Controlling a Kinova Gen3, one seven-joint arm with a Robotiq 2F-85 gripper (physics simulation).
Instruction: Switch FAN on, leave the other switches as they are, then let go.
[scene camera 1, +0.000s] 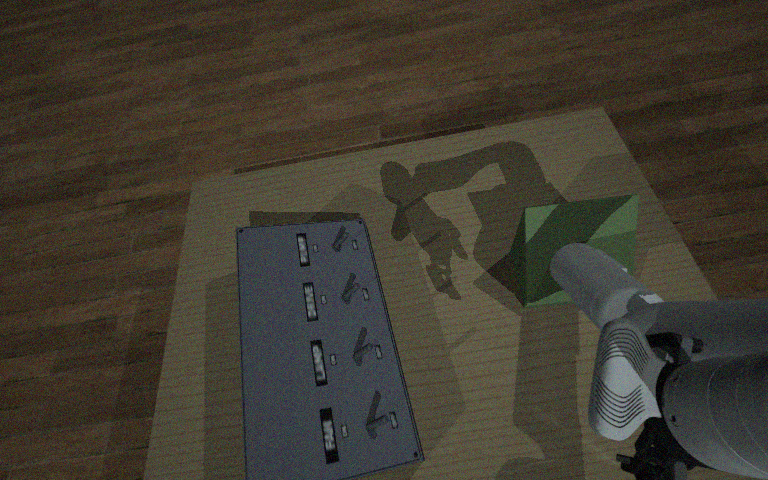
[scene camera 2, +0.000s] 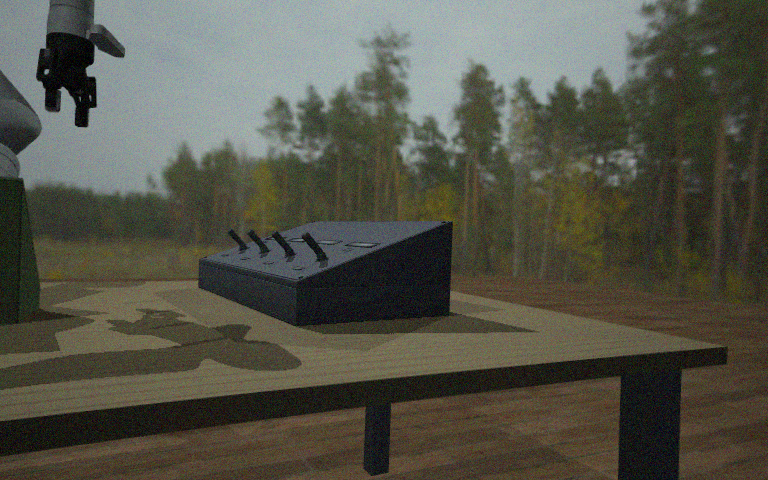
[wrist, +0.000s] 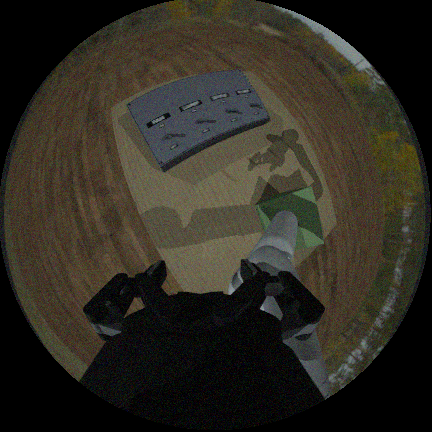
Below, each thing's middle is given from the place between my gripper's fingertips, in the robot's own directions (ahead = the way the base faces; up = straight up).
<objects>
I see my gripper 42 cm short of the sloped switch panel (scene camera 1: 307, 399), 24 cm above it and 17 cm to the left of it.
</objects>
